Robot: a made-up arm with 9 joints. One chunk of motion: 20 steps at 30 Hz.
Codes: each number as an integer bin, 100 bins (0 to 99) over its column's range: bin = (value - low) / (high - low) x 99, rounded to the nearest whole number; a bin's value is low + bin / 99 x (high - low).
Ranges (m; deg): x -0.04..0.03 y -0.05..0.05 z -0.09..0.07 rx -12..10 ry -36..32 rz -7..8
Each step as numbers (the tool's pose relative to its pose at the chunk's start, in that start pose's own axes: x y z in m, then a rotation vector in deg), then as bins.
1 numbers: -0.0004 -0.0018 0.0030 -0.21 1.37 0.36
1 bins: 56 48 58 53 54 49
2 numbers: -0.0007 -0.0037 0.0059 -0.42 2.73 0.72
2 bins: 56 46 59 52 56 51
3 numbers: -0.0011 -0.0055 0.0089 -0.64 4.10 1.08
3 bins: 55 44 61 51 58 53
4 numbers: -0.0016 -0.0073 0.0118 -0.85 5.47 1.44
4 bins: 54 42 63 50 60 56
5 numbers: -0.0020 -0.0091 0.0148 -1.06 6.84 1.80
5 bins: 54 40 65 49 62 58
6 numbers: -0.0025 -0.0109 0.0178 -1.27 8.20 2.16
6 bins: 53 39 67 48 64 60
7 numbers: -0.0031 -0.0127 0.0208 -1.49 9.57 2.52
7 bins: 52 37 69 47 66 63
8 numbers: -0.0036 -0.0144 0.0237 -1.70 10.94 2.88
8 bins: 51 35 70 46 68 65
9 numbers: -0.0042 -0.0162 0.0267 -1.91 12.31 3.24
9 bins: 51 33 72 45 70 68
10 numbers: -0.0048 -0.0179 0.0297 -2.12 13.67 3.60
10 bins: 50 32 74 44 72 70
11 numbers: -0.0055 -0.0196 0.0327 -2.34 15.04 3.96
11 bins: 49 30 76 43 74 72
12 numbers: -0.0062 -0.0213 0.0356 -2.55 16.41 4.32
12 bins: 48 28 78 43 76 75
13 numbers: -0.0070 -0.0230 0.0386 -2.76 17.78 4.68
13 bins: 47 27 80 42 78 77
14 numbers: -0.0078 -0.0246 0.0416 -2.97 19.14 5.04
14 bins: 46 25 81 41 80 79
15 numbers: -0.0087 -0.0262 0.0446 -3.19 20.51 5.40
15 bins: 44 24 83 40 82 82
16 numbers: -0.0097 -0.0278 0.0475 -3.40 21.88 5.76
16 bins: 43 22 85 39 84 84
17 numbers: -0.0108 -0.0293 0.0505 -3.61 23.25 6.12
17 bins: 41 20 87 38 86 87
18 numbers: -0.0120 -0.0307 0.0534 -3.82 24.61 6.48
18 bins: 40 19 89 37 88 89
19 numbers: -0.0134 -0.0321 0.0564 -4.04 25.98 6.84
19 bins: 38 18 91 36 90 91
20 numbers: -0.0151 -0.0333 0.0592 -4.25 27.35 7.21
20 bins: 35 17 92 35 92 94
